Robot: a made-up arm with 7 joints. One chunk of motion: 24 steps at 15 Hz.
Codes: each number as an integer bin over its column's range. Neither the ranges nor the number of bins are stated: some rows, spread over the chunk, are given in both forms.
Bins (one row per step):
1: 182 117 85 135 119 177
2: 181 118 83 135 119 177
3: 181 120 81 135 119 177
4: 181 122 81 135 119 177
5: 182 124 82 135 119 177
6: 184 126 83 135 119 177
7: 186 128 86 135 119 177
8: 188 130 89 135 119 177
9: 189 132 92 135 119 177
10: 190 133 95 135 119 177
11: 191 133 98 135 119 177
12: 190 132 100 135 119 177
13: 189 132 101 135 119 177
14: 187 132 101 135 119 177
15: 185 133 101 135 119 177
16: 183 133 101 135 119 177
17: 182 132 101 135 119 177
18: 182 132 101 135 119 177
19: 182 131 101 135 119 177
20: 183 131 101 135 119 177
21: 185 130 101 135 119 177
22: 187 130 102 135 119 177
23: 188 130 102 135 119 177
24: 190 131 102 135 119 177
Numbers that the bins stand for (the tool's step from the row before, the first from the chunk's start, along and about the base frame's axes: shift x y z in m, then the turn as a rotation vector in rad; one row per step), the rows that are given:
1: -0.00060 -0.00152 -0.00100 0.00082 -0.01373 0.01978
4: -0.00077 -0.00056 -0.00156 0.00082 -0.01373 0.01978
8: 0.00044 0.00098 -0.00044 0.00082 -0.01373 0.01978
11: 0.00096 0.00156 0.00084 0.00082 -0.01373 0.01978
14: 0.00027 0.00136 0.00126 0.00082 -0.01373 0.01978
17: -0.00060 0.00136 0.00126 0.00082 -0.01373 0.01978
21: -0.00008 0.00098 0.00126 0.00082 -0.01373 0.01978
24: 0.00078 0.00117 0.00140 0.00082 -0.01373 0.01978
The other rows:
2: -0.00077 -0.00133 -0.00128 0.00082 -0.01373 0.01978
3: -0.00077 -0.00094 -0.00156 0.00082 -0.01373 0.01978
5: -0.00060 -0.00017 -0.00142 0.00082 -0.01373 0.01978
6: -0.00025 0.00021 -0.00128 0.00082 -0.01373 0.01978
7: 0.00009 0.00060 -0.00086 0.00082 -0.01373 0.01978
9: 0.00061 0.00136 -0.00001 0.00082 -0.01373 0.01978
10: 0.00078 0.00156 0.00041 0.00082 -0.01373 0.01978
12: 0.00078 0.00136 0.00112 0.00082 -0.01373 0.01978
13: 0.00061 0.00136 0.00126 0.00082 -0.01373 0.01978
15: -0.00008 0.00156 0.00126 0.00082 -0.01373 0.01978
16: -0.00042 0.00156 0.00126 0.00082 -0.01373 0.01978
18: -0.00060 0.00136 0.00126 0.00082 -0.01373 0.01978
19: -0.00060 0.00117 0.00126 0.00082 -0.01373 0.01978
20: -0.00042 0.00117 0.00126 0.00082 -0.01373 0.01978
22: 0.00027 0.00098 0.00140 0.00082 -0.01373 0.01978
23: 0.00044 0.00098 0.00140 0.00082 -0.01373 0.01978

